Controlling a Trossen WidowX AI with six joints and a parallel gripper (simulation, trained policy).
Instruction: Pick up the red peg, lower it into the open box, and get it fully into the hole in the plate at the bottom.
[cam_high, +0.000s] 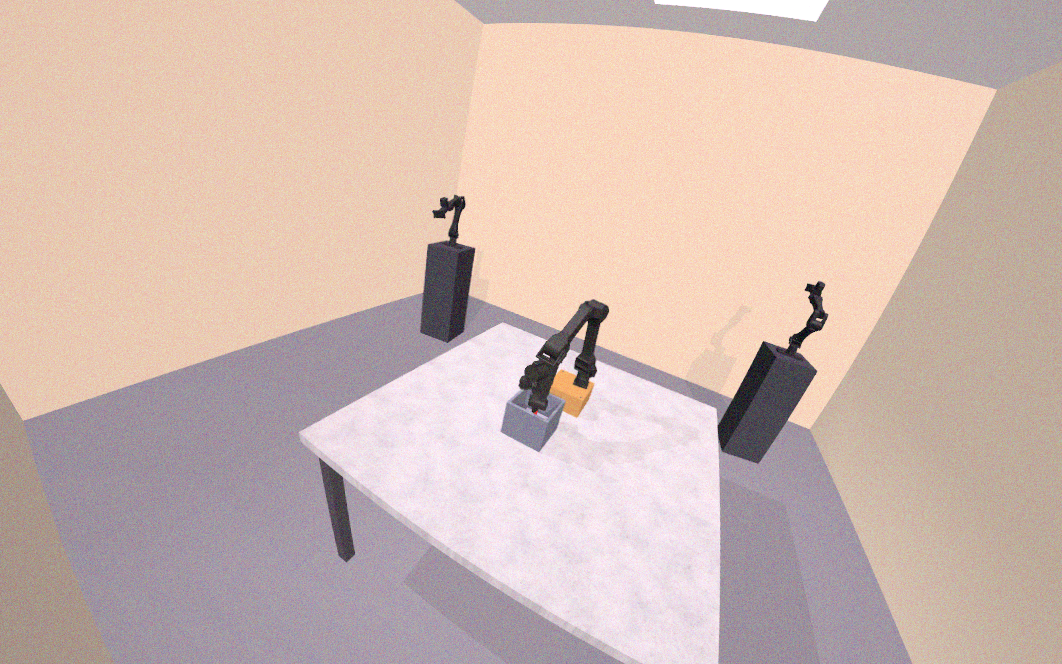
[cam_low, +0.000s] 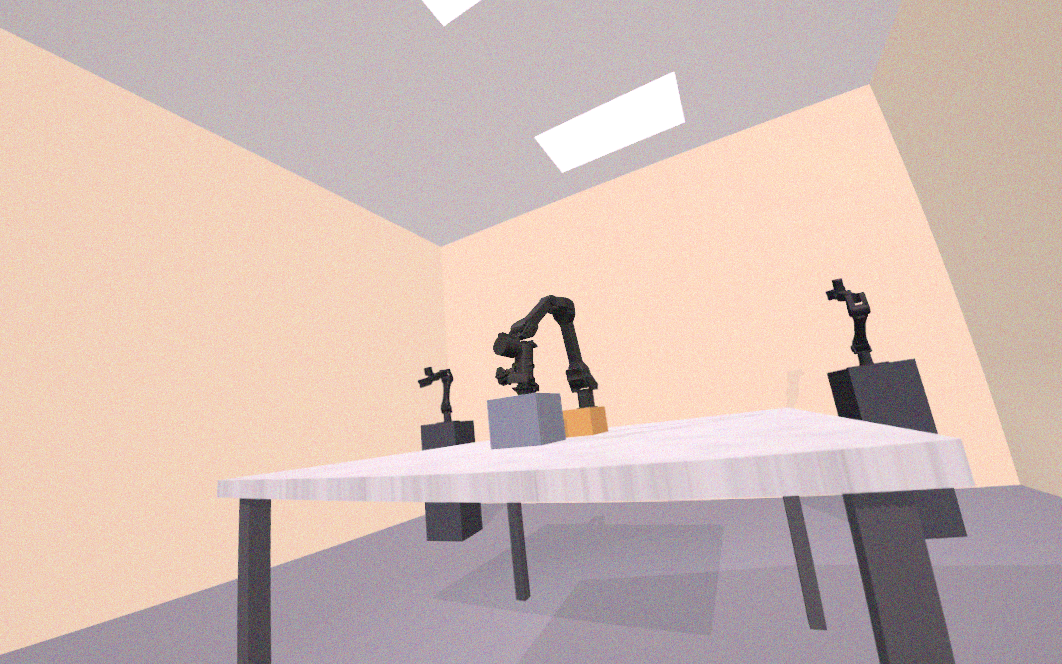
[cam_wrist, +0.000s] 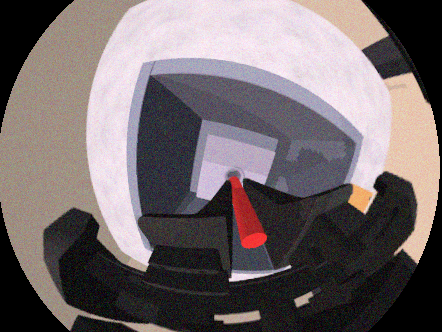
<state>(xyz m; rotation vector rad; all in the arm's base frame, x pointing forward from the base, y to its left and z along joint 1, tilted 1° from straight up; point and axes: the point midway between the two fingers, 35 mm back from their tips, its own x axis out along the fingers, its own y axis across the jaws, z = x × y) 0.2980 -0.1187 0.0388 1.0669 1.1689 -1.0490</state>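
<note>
Now: the red peg 2 cm above my gripper tip and 1 cm to the left of it. Also, from my gripper tip: pale plate: 5 cm below.
</note>
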